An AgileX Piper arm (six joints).
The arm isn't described. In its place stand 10 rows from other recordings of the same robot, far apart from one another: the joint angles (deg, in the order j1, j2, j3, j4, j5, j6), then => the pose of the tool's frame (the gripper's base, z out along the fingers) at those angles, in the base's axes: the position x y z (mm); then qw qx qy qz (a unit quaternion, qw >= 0).
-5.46, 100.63, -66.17, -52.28, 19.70, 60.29 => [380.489 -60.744 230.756 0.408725 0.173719 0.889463 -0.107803]
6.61, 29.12, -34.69, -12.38, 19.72, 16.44 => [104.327 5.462 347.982 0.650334 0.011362 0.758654 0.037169]
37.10, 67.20, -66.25, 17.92, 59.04, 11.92 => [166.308 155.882 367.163 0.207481 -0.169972 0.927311 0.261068]
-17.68, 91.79, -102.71, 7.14, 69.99, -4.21 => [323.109 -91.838 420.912 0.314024 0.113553 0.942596 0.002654]
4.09, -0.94, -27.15, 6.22, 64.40, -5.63 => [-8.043 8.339 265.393 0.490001 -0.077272 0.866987 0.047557]
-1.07, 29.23, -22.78, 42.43, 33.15, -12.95 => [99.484 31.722 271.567 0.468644 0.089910 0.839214 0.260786]
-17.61, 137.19, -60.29, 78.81, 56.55, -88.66 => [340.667 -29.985 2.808 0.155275 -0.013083 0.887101 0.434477]
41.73, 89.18, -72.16, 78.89, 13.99, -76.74 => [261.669 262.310 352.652 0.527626 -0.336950 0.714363 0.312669]
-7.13, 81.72, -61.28, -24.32, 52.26, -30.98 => [275.467 -64.325 284.397 0.117158 -0.290439 0.918935 -0.239746]
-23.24, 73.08, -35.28, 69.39, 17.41, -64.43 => [235.380 -73.343 231.950 0.440719 0.151877 0.882988 0.055070]
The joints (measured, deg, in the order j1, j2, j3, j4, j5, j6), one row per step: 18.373 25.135 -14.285 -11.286 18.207 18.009; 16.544 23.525 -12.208 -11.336 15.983 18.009; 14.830 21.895 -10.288 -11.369 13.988 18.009; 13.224 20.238 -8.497 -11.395 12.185 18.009; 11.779 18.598 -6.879 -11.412 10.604 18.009; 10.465 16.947 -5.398 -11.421 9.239 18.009; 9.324 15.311 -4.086 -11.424 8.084 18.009; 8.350 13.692 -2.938 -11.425 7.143 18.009; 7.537 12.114 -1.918 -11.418 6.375 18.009; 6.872 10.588 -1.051 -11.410 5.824 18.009; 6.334 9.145 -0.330 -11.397 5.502 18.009; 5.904 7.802 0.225 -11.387 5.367 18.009; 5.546 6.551 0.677 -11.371 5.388 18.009; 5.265 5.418 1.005 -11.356 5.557 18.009; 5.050 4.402 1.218 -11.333 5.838 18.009; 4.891 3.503 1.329 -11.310 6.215 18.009; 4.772 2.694 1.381 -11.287 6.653 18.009; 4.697 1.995 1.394 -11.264 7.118 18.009
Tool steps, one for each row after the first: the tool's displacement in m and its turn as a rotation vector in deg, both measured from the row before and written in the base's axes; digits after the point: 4 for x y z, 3 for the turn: -0.0025 -0.0033 -0.0063 0.511 -1.636 -1.390; -0.0026 -0.0029 -0.0058 0.461 -1.601 -1.320; -0.0027 -0.0026 -0.0054 0.411 -1.581 -1.249; -0.0026 -0.0023 -0.0048 0.360 -1.530 -1.132; -0.0026 -0.0020 -0.0044 0.313 -1.475 -1.045; -0.0025 -0.0017 -0.0038 0.272 -1.431 -0.913; -0.0024 -0.0014 -0.0032 0.232 -1.374 -0.788; -0.0022 -0.0011 -0.0029 0.202 -1.295 -0.662; -0.0021 -0.0009 -0.0024 0.167 -1.187 -0.557; -0.0019 -0.0008 -0.0020 0.137 -1.029 -0.475; -0.0017 -0.0007 -0.0015 0.110 -0.914 -0.404; -0.0015 -0.0006 -0.0013 0.093 -0.773 -0.363; -0.0014 -0.0005 -0.0009 0.074 -0.635 -0.315; -0.0012 -0.0004 -0.0006 0.069 -0.523 -0.271; -0.0011 -0.0004 -0.0003 0.059 -0.415 -0.233; -0.0010 -0.0003 -0.0001 0.051 -0.324 -0.205; -0.0009 -0.0003 -0.0001 0.044 -0.227 -0.165
